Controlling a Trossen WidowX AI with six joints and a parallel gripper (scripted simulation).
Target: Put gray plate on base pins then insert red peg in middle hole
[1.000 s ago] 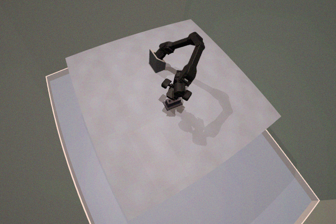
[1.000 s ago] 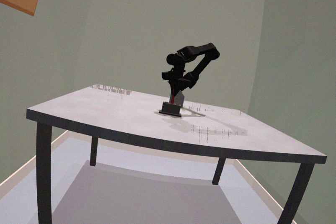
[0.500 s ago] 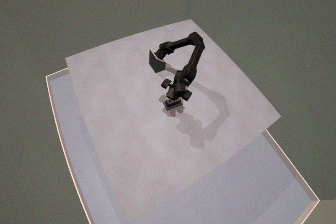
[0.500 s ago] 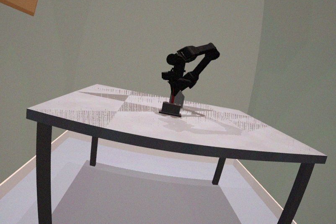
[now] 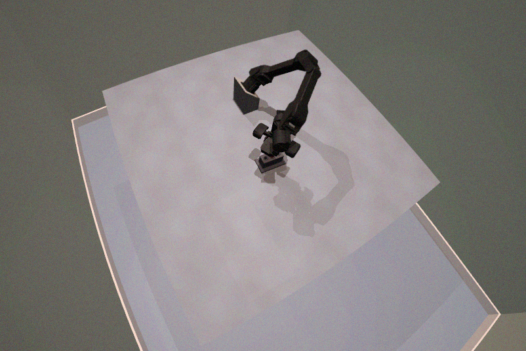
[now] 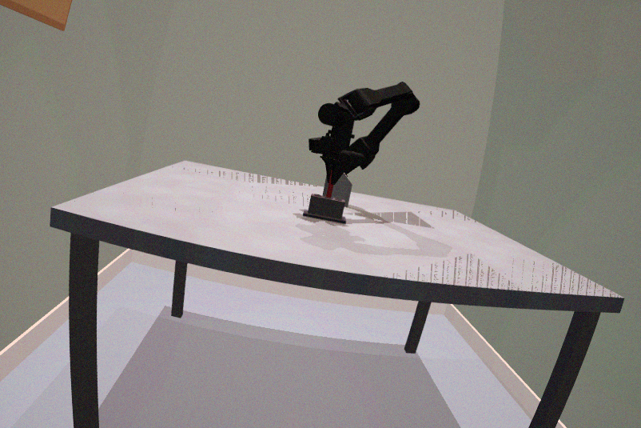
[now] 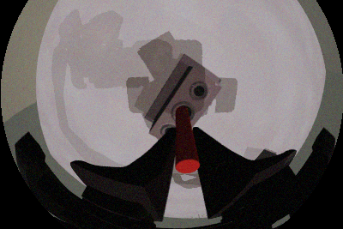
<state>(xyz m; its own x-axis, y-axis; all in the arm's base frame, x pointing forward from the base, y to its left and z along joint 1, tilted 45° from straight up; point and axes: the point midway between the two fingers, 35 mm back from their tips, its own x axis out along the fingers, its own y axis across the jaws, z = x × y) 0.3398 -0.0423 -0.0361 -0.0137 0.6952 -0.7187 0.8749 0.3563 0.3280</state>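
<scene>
My gripper tip is now right at the red peg. From my gripper tip the other things lie so: gray plate (5 cm below); dark base (9 cm below).
</scene>
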